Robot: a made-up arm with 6 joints. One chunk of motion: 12 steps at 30 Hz.
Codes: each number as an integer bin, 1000 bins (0 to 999) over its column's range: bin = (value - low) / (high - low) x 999, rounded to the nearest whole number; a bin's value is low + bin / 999 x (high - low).
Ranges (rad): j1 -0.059..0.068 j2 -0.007..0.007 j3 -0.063..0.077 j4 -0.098..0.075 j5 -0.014..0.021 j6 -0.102..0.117
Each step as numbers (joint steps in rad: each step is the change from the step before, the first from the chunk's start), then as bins.
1 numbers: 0.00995 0.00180 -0.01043 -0.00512 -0.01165 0.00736
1 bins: 542 628 375 536 67 499
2 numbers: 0.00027 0.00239 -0.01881 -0.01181 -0.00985 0.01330
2 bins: 466 670 315 498 118 526
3 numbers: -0.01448 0.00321 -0.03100 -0.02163 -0.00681 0.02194
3 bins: 350 729 228 441 205 565
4 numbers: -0.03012 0.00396 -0.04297 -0.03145 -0.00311 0.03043
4 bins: 227 782 143 384 311 604
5 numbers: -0.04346 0.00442 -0.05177 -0.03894 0.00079 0.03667
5 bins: 122 815 80 341 422 633
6 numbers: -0.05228 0.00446 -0.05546 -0.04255 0.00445 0.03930
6 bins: 53 818 54 320 527 645
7 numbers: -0.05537 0.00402 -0.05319 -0.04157 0.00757 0.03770
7 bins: 29 786 70 326 616 637
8 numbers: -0.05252 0.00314 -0.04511 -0.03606 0.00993 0.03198
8 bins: 51 724 128 358 683 611
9 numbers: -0.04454 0.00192 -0.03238 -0.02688 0.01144 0.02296
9 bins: 114 637 218 411 726 570
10 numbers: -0.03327 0.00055 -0.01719 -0.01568 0.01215 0.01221
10 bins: 202 539 327 475 746 521
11 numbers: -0.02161 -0.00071 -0.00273 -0.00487 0.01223 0.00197
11 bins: 294 449 430 538 749 474
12 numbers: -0.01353 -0.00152 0.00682 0.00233 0.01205 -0.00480
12 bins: 358 391 498 579 744 443
